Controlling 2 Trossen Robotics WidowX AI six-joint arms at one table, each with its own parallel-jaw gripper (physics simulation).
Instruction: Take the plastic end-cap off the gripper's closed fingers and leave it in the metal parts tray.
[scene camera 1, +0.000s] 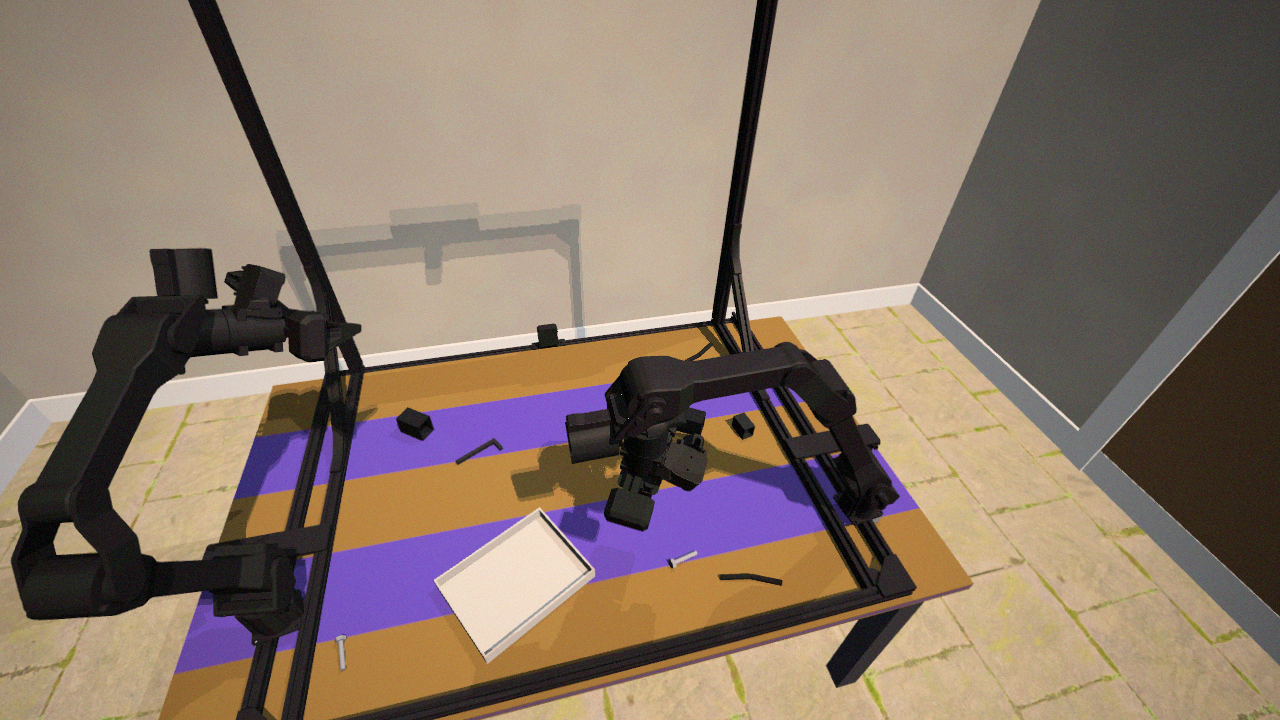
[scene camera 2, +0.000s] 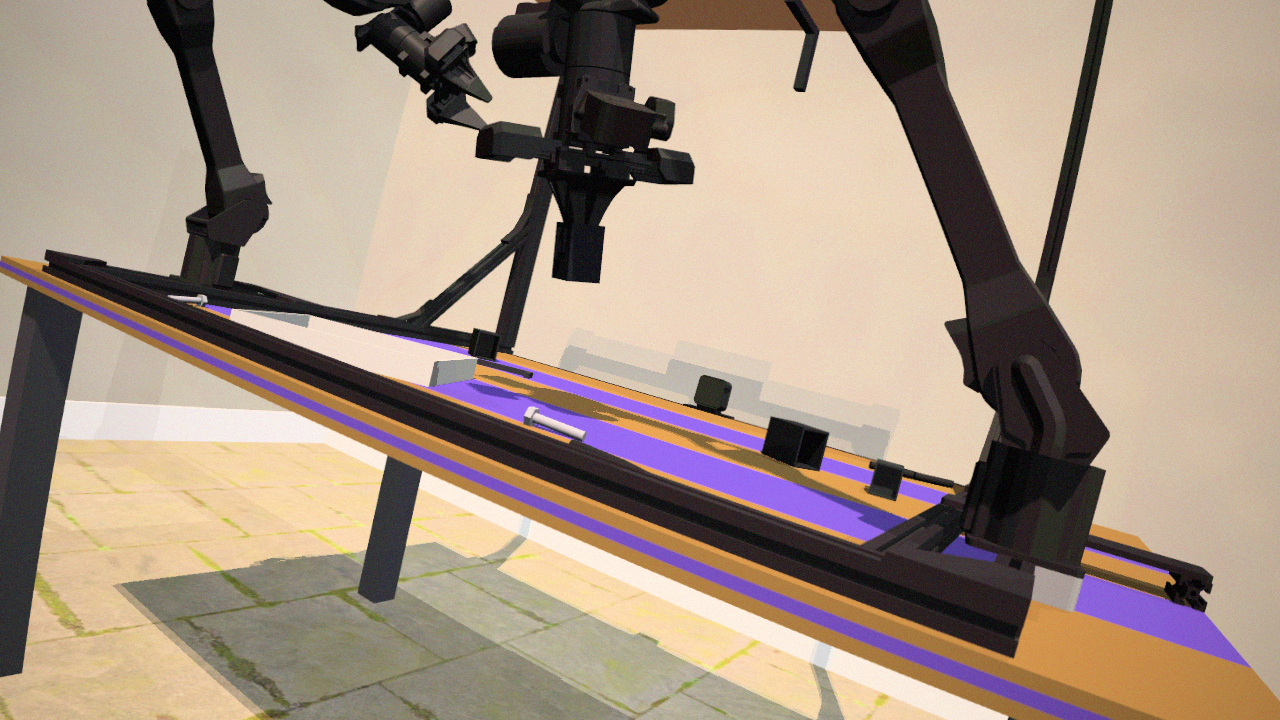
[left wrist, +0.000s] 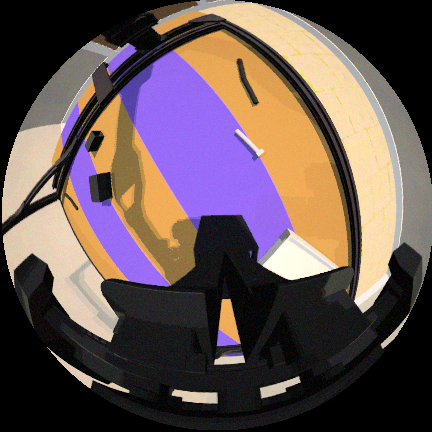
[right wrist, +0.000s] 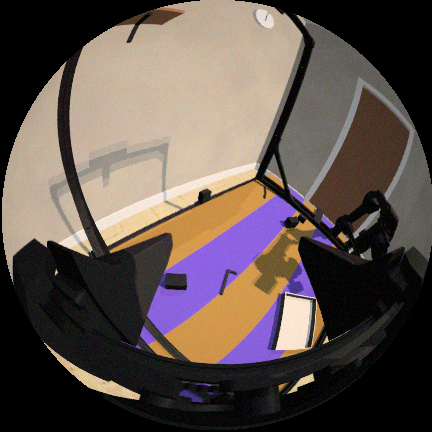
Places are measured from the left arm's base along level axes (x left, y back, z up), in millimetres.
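Pixels of known places: left gripper, between the fingertips: (scene camera 1: 642, 487) (scene camera 2: 578, 255) (left wrist: 222, 248); right gripper, between the fingertips: (scene camera 1: 344, 322) (scene camera 2: 488, 115) (right wrist: 238, 242); left arm's base, origin of its link: (scene camera 1: 857, 505) (scene camera 2: 1019, 552) (left wrist: 149, 42) (right wrist: 333, 232); right arm's base, origin of its link: (scene camera 1: 277, 617) (scene camera 2: 204, 285) (right wrist: 219, 400).
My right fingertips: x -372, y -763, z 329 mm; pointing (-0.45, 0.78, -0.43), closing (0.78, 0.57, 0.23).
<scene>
Ahead of a thing's pixels: the offset from my right fingertips to its middle.
The black plastic end-cap (scene camera 1: 632, 503) sits over the closed fingers of my left gripper, which hangs above the table centre; it also shows in scene camera 2 (scene camera 2: 577, 250) and in the left wrist view (left wrist: 226, 242). The white metal parts tray {dy +158, dx +298, dz -336 mm} (scene camera 1: 515, 582) lies on the table, below and left of the cap, and shows in the left wrist view (left wrist: 298, 258) and right wrist view (right wrist: 296, 321). My right gripper (scene camera 1: 337, 339) (right wrist: 238, 242) is raised high at the left, far from the cap, jaws open and empty.
A black frame of rails (scene camera 1: 843, 529) surrounds the table top. Small black blocks {dy +29, dx -85, dz -328 mm} (scene camera 1: 415, 423) {dy +660, dx +131, dz -333 mm} (scene camera 1: 743, 426), a hex key {dy +139, dx +21, dz -344 mm} (scene camera 1: 480, 452), a black bar {dy +518, dx +424, dz -344 mm} (scene camera 1: 750, 579) and bolts {dy +428, dx +353, dz -342 mm} (scene camera 1: 683, 559) {dy -102, dx +324, dz -343 mm} (scene camera 1: 345, 652) lie scattered on the striped surface.
</scene>
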